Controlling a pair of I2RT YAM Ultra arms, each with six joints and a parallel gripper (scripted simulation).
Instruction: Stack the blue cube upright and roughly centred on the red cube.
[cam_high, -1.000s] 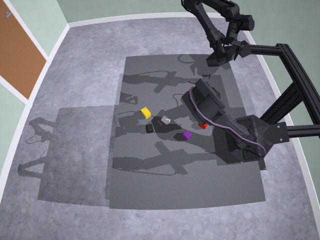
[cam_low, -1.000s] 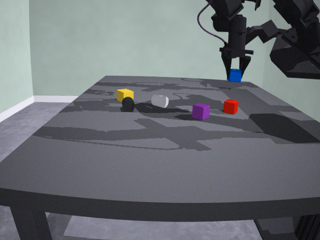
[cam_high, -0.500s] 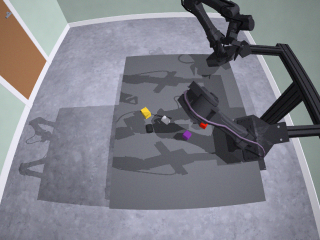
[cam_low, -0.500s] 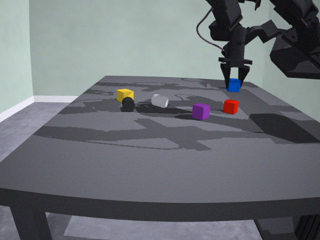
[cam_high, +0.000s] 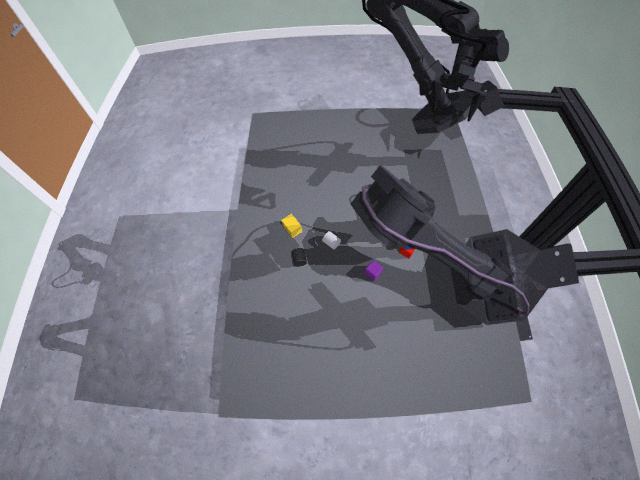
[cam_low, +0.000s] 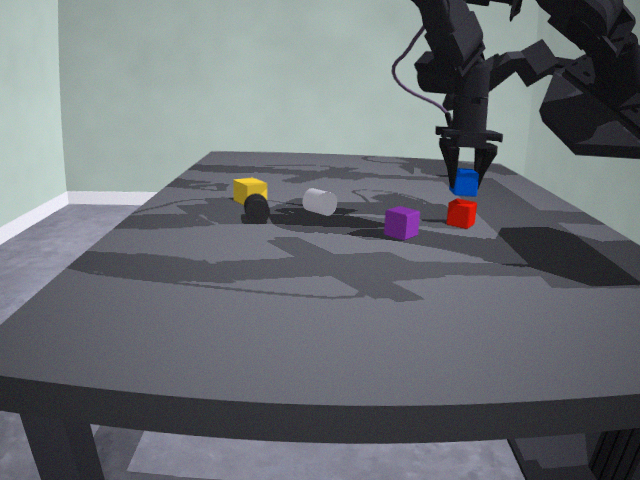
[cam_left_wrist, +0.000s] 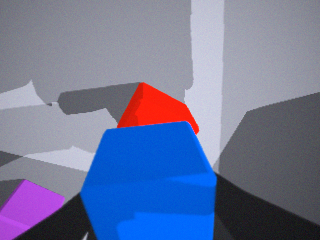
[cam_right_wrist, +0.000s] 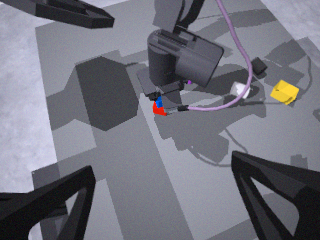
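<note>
The red cube lies 5 cm below my left hand. From my left hand the other things lie so: purple cube (12 cm ahead, 6 cm to the left, 5 cm below); then blue cube (right at my left hand); then white cylinder (24 cm ahead, 5 cm to the right, 5 cm below).
</note>
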